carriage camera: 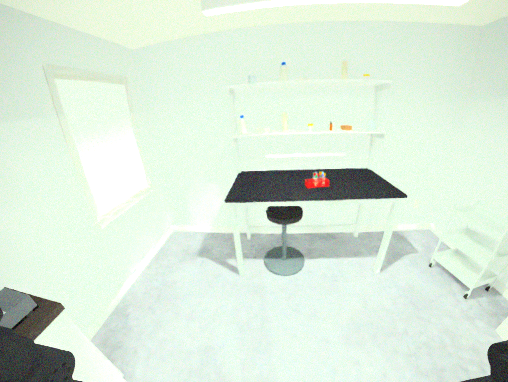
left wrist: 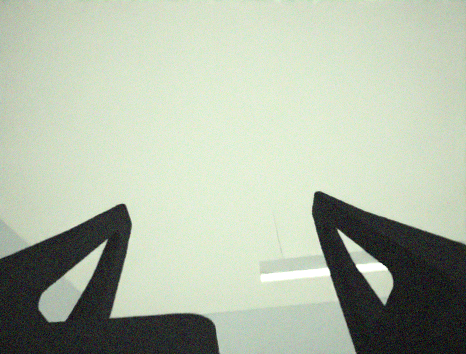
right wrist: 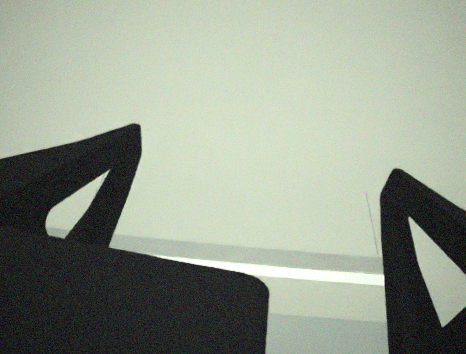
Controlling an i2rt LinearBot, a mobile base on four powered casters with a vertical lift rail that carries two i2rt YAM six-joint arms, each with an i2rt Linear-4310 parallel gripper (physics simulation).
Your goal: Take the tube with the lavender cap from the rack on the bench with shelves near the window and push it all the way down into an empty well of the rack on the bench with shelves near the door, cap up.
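A red rack stands on the black top of a bench with shelves across the room in the carriage camera. Several small tubes stand up from it; their cap colours are too small to tell, and a lavender cap cannot be made out. A window is on the wall to the left of this bench. My left gripper is open and empty, tilted up toward the ceiling. My right gripper is open and empty, also tilted up toward the ceiling. Both are far from the rack. A second rack does not show.
A black stool stands at the bench's front edge. Bottles and small items stand on two wall shelves above. A white cart is at the right. A counter with a dark top and a grey device is at the lower left.
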